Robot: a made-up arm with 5 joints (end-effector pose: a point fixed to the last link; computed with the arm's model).
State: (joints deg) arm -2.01 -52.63 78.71 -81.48 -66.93
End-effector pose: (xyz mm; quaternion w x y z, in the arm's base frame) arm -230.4 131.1 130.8 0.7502 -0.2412 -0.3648 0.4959
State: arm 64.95 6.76 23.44 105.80 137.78
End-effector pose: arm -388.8 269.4 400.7 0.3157 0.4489 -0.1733 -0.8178
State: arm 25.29 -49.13 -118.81 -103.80 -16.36
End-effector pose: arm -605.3 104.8 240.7 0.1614 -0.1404 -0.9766 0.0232
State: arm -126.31 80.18 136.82 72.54 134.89
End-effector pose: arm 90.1 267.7 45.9 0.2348 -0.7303 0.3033 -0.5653
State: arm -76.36 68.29 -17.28 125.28 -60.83
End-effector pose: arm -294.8 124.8 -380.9 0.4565 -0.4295 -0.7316 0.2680
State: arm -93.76 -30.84 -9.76 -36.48 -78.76
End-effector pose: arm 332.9 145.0 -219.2 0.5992 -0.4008 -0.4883 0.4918
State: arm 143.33 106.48 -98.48 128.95 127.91
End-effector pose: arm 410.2 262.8 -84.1 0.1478 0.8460 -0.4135 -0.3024
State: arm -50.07 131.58 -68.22 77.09 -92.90
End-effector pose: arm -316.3 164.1 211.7 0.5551 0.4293 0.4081 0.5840
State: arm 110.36 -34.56 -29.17 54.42 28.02
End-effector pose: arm -201.9 133.5 752.4 0.8774 -0.1034 0.4143 -0.2189
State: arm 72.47 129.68 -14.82 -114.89 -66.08
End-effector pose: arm 226.5 130.1 537.9 0.8131 -0.1325 -0.2038 0.5289
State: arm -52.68 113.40 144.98 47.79 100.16
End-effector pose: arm 13.2 233.6 -84.7 0.2608 0.7008 -0.5864 -0.3116
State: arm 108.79 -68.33 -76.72 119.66 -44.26
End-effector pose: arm -209.2 111.8 656.7 0.9261 -0.0082 -0.0200 0.3766
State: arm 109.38 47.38 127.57 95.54 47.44
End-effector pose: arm 103.9 158.0 222.2 0.7663 0.2201 -0.5010 -0.3367
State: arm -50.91 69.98 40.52 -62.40 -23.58
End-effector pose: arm -337.6 104.7 -239.9 0.9171 0.0715 0.3424 0.1914
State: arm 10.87 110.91 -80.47 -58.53 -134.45
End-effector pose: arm -122.9 224.6 570.9 0.2508 -0.7023 -0.2948 0.5975
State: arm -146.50 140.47 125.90 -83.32 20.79
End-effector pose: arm 211.1 125.9 -8.0 0.8964 0.0743 -0.4048 -0.1644
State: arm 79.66 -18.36 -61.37 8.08 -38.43
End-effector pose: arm -308.4 108.7 750.8 0.5102 0.2769 0.7946 0.1778
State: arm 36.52 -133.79 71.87 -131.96 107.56
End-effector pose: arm -255.8 242.7 291.5 0.5601 0.2572 -0.1884 -0.7647
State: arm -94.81 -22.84 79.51 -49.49 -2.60
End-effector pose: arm 124.3 108.7 -149.9 0.2783 -0.0218 -0.9602 0.0063
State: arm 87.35 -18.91 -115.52 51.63 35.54
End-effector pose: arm 24.5 142.3 914.6 0.3848 -0.2792 0.8711 -0.1233
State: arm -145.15 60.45 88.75 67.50 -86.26
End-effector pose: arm 263.6 154.8 -34.0 0.3701 0.5892 0.6290 0.3467
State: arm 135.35 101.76 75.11 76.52 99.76
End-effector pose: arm 255.2 233.1 540.7 0.4733 -0.5190 0.4373 -0.5616
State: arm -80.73 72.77 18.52 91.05 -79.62
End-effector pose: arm -150.7 146.1 -362.1 0.3983 -0.5474 -0.6568 0.3320
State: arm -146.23 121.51 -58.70 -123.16 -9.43
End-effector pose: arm 25.8 106.2 -240.8 0.1975 0.0806 0.9769 0.0163
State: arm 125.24 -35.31 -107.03 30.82 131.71
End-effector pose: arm 339.9 265.6 795.2 0.0494 -0.9058 0.4061 -0.1101
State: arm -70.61 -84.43 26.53 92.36 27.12
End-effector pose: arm 45.1 132.5 79.1 0.7106 -0.1600 0.6634 -0.1714
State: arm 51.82 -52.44 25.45 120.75 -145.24
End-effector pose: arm -313.3 238.6 217.2 0.0853 -0.9146 -0.2863 0.2725
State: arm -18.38 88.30 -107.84 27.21 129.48
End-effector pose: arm -283.2 264.0 458.7 0.1085 -0.8747 0.4127 -0.2299
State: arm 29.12 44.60 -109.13 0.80 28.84
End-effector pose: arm -191.6 134.4 673.9 0.0173 0.2490 -0.9683 -0.0045
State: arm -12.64 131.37 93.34 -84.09 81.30
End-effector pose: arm -306.8 207.6 157.8 0.4380 -0.5319 0.6195 -0.3761
